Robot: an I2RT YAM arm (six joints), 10 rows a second.
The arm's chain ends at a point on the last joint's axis. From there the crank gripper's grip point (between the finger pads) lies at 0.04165 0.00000 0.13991 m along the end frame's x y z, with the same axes.
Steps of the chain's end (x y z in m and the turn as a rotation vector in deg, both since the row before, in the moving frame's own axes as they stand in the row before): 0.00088, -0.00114, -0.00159, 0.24, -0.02, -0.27; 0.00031, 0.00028, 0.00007, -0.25, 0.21, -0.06; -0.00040, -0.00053, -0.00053, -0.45, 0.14, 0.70; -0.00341, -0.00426, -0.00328, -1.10, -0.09, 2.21; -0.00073, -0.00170, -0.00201, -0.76, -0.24, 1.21; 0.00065, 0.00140, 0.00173, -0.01, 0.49, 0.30
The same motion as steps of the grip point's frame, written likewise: 0.00083, -0.00192, -0.00158, 0.24, -0.02, -0.27; 0.00082, 0.00085, -0.00008, -0.25, 0.21, -0.06; -0.00007, 0.00108, -0.00064, -0.45, 0.14, 0.70; -0.00371, 0.00003, -0.00326, -1.10, -0.09, 2.21; -0.00135, 0.00103, -0.00185, -0.76, -0.24, 1.21; 0.00184, 0.00165, 0.00137, -0.01, 0.49, 0.30
